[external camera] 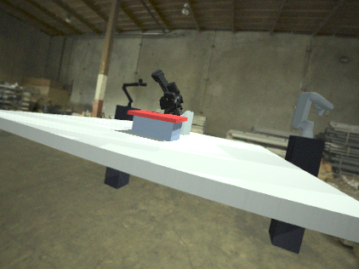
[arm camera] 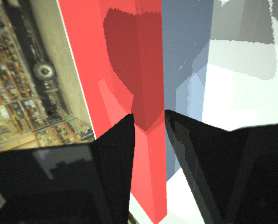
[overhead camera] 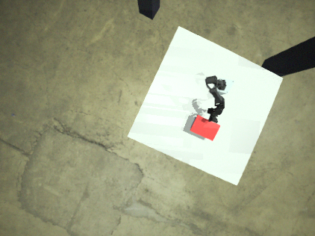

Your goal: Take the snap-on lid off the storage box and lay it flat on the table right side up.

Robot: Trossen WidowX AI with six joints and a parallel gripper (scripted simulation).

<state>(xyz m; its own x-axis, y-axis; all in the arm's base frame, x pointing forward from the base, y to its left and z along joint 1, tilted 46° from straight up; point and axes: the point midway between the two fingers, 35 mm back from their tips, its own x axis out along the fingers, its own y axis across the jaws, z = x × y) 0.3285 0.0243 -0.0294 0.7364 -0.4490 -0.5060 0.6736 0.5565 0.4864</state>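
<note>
Now: the red lid 8 cm ahead of my gripper tip and 1 cm to the left of it. The rest, counted from my gripper tip: storage box: 7 cm ahead, 1 cm to the left, 6 cm below.
</note>
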